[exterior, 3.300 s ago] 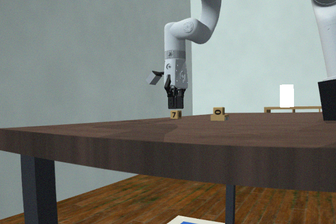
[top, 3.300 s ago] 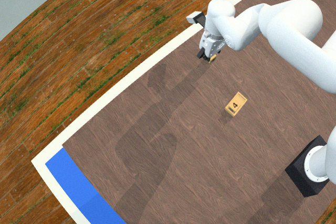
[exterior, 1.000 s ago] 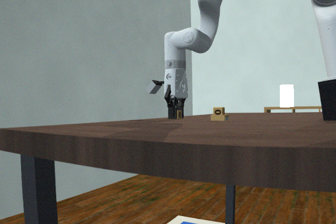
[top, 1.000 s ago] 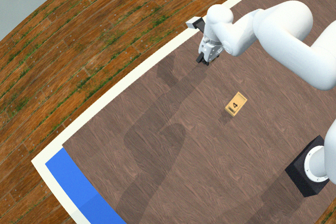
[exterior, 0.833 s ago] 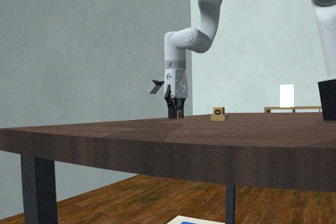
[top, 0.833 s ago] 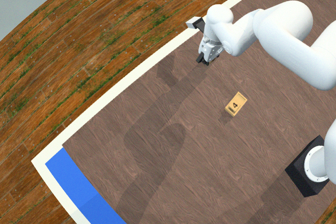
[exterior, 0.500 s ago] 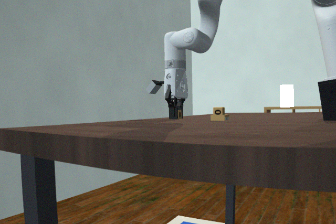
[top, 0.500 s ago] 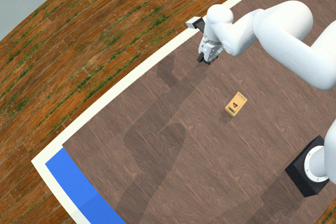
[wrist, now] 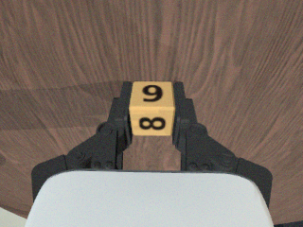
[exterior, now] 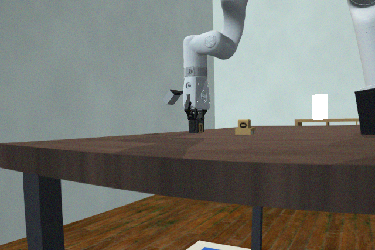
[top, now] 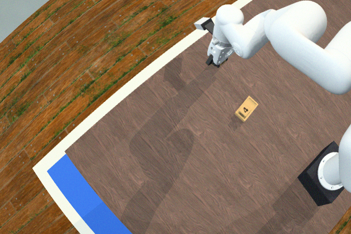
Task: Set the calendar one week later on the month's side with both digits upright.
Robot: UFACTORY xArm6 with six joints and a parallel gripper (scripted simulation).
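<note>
Now: hand 17 cm past the tray, 7 cm to the right of it and 1 cm above it. Round my hand: wooden cube 1 cm below.
</note>
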